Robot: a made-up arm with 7 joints.
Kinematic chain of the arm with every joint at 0, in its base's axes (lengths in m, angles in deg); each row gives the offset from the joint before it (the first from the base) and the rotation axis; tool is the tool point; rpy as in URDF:
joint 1: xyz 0 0 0.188 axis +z
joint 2: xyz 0 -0.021 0.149 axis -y
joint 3: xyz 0 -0.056 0.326 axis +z
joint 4: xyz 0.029 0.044 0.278 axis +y
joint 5: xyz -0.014 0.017 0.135 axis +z
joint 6: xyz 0 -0.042 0.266 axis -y
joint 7: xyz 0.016 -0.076 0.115 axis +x
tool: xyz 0 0 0 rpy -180 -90 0
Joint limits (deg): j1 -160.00..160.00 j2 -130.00..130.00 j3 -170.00..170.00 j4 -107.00..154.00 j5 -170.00..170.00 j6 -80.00..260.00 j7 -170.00..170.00
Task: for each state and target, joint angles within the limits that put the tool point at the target. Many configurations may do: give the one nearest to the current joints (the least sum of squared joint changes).
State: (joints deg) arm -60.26 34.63 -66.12 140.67 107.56 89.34 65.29
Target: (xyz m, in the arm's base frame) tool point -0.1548 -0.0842 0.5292
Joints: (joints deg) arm -56.14 28.64 -58.08 148.16 117.81 91.66 65.29
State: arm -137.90 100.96 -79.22 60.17 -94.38 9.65 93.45
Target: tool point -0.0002 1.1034 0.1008
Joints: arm -110.04 108.04 -85.35 45.82 -94.07 9.01 93.45
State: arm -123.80 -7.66 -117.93 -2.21 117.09 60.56 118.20
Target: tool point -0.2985 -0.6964 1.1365
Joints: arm -105.91 -41.39 -116.58 -18.77 118.93 58.07 118.20
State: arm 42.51 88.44 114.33 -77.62 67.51 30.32 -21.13
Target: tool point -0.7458 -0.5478 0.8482
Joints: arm 15.27 70.55 124.10 -51.70 69.43 28.16 -21.13
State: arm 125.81 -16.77 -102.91 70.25 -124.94 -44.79 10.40
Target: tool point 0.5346 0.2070 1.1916
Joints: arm 129.92 7.30 -107.60 76.08 -126.47 -32.89 10.40
